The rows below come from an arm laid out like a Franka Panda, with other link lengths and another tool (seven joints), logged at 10 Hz.
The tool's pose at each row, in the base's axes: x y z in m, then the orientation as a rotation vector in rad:
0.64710, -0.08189, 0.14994, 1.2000, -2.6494, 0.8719
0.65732, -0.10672, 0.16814, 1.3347, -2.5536, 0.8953
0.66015, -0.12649, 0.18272, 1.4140, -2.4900, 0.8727
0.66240, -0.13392, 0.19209, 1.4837, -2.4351, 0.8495
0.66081, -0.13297, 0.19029, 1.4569, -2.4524, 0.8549
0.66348, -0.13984, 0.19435, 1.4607, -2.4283, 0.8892
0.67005, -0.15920, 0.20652, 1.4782, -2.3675, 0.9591
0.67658, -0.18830, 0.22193, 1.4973, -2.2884, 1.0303
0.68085, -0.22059, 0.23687, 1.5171, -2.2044, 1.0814
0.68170, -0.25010, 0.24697, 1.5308, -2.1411, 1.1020
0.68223, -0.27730, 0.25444, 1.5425, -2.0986, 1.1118
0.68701, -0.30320, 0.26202, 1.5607, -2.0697, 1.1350
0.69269, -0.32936, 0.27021, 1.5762, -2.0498, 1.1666
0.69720, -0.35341, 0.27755, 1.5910, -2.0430, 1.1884
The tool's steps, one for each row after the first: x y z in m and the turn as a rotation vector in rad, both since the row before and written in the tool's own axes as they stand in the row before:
0.01514, -0.02869, -0.00029, 0.0291, 0.0000, -0.1072
0.01766, -0.01730, -0.00049, -0.0070, -0.0004, -0.0710
0.00798, -0.00860, -0.00324, -0.0069, -0.0038, -0.0622
-0.00070, 0.00238, 0.00073, -0.0007, 0.0040, 0.0214
0.00549, -0.00632, 0.00082, 0.0201, 0.0179, -0.0102
0.01640, -0.01709, 0.00221, 0.0430, 0.0375, -0.0310
0.02553, -0.02064, 0.00700, 0.0438, 0.0468, -0.0414
0.02905, -0.01781, 0.01110, 0.0320, 0.0456, -0.0479
0.02602, -0.01041, 0.01372, 0.0126, 0.0324, -0.0395
0.02288, -0.00750, 0.01471, 0.0072, 0.0193, -0.0283
0.02041, -0.01049, 0.01499, 0.0206, 0.0083, -0.0184
0.02072, -0.01089, 0.01536, 0.0265, 0.0053, -0.0095
0.01919, -0.00873, 0.01443, 0.0204, -0.0031, -0.0031

